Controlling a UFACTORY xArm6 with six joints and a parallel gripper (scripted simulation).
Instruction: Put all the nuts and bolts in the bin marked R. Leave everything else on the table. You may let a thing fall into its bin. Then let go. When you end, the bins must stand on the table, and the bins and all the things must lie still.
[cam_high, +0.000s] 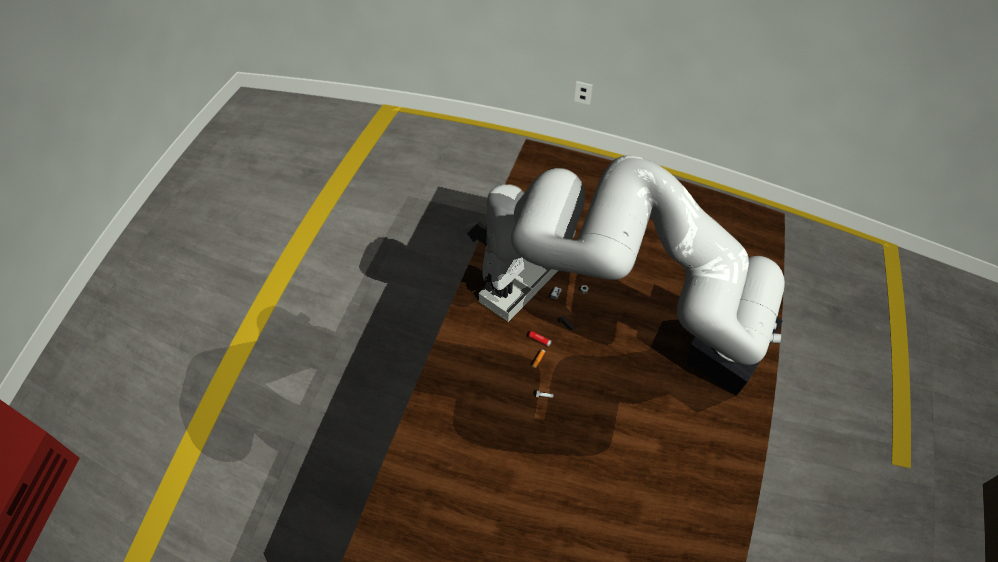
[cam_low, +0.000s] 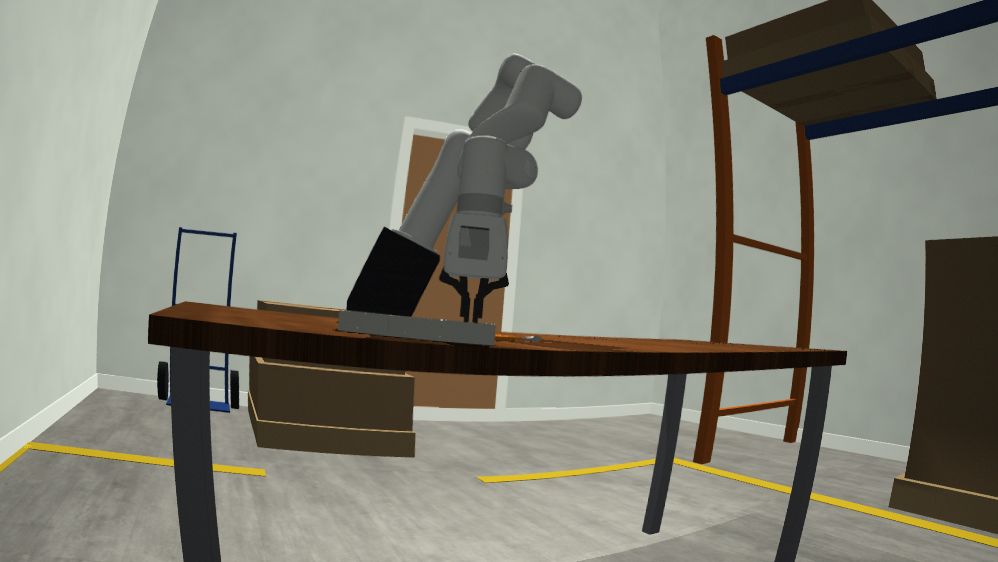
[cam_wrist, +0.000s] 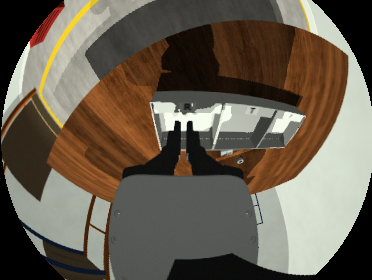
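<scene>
Now: hand 17 cm past the nut, 7 cm to the left of it and 5 cm above it. From my hand the other things lie so: dark bolt 15 cm behind, 2 cm to the left, 5 cm below; then red cylinder 10 cm behind, 8 cm to the left, 5 cm below; then long grey bin 4 cm behind, 8 cm to the right, 4 cm below.
</scene>
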